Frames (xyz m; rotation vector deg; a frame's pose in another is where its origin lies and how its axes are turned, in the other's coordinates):
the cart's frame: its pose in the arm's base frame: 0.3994 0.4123 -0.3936 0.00 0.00 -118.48
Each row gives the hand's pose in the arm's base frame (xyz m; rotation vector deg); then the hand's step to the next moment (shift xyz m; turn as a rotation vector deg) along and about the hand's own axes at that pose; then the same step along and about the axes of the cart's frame.
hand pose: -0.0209 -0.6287 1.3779 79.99 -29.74 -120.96
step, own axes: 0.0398 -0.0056 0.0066 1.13 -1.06 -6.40
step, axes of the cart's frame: 0.0276 -0.0074 -0.0290 -2.53 4.67 -3.90
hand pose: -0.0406 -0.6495 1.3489 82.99 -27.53 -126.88
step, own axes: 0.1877 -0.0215 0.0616 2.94 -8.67 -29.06
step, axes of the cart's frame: 0.1313 -0.0720 -0.1306 -15.40 19.17 -18.00
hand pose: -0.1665 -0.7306 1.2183 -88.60 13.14 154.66
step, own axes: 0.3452 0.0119 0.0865 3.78 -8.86 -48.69
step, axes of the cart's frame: 0.1356 -0.2116 -0.2523 -20.96 34.80 -28.51
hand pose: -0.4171 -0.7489 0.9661 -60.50 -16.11 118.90
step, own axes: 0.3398 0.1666 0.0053 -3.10 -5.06 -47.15
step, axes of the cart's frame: -0.0157 -0.2528 -0.2812 -14.14 37.60 -25.38
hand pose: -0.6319 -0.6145 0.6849 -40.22 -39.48 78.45
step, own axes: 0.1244 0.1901 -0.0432 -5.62 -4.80 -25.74
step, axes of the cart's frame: -0.0841 -0.1295 -0.1722 -4.60 23.30 -12.37
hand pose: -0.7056 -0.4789 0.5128 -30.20 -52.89 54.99
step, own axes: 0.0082 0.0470 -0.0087 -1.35 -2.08 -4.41
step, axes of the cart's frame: -0.0211 -0.0252 -0.0357 -0.17 4.87 -1.36
